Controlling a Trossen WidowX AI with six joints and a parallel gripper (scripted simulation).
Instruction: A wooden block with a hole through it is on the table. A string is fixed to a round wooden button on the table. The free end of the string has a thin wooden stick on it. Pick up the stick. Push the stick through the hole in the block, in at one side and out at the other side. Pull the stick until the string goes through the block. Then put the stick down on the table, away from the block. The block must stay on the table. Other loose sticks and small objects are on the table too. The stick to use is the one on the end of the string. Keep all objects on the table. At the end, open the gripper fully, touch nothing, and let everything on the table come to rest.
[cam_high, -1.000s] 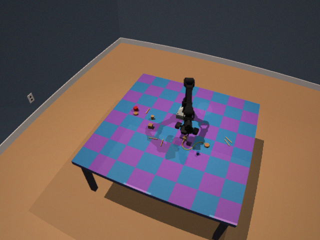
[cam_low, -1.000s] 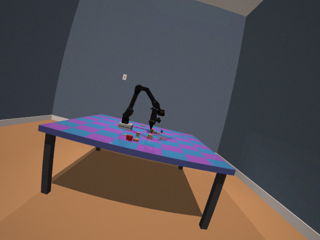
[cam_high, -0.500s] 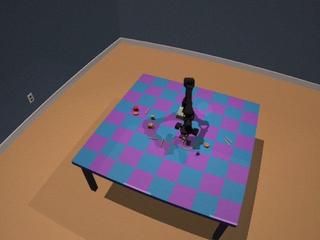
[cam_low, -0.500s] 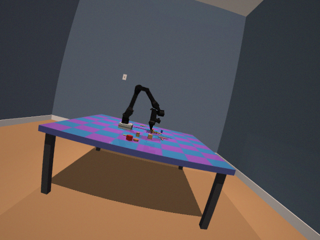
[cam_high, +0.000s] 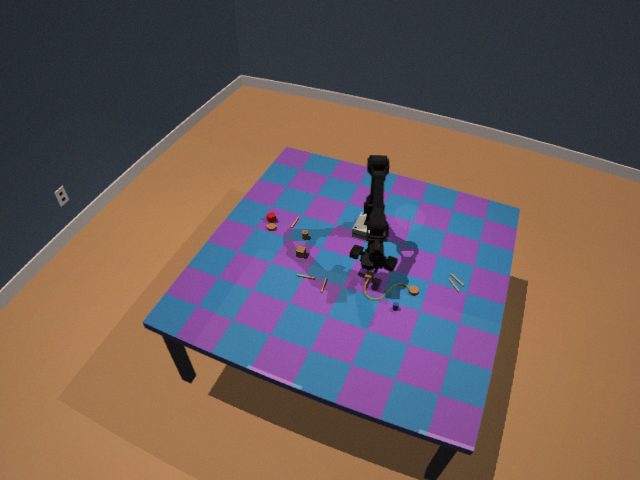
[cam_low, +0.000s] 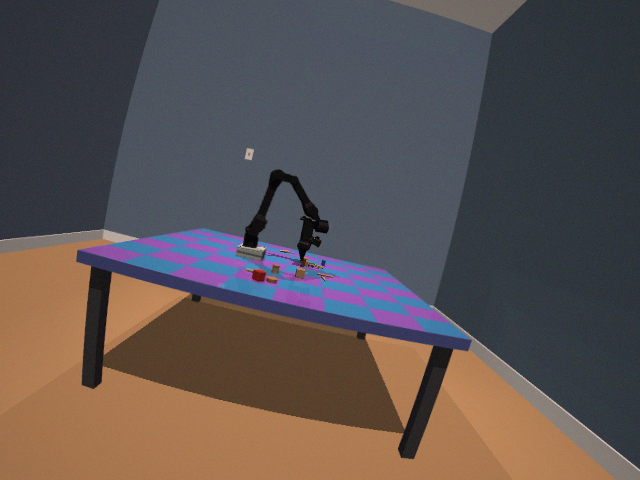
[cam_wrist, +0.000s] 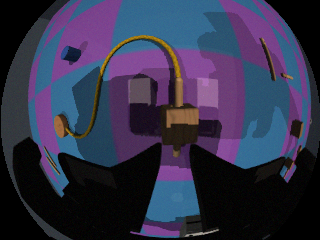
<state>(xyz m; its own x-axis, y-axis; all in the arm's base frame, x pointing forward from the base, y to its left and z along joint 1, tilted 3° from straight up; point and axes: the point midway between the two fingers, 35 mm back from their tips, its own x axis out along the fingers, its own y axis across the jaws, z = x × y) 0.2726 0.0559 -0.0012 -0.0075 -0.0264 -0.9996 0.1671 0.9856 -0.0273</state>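
Now: the thin wooden stick 40 mm ahead of my gripper tip, 10 mm to the right of it and 10 mm below it. The rest, counted from my gripper tip: wooden cylinder (140 mm behind, 330 mm to the right, 10 mm below); then blue object (140 mm ahead, 130 mm to the left, 10 mm below); then round wooden button (30 mm ahead, 180 mm to the left, 20 mm below).
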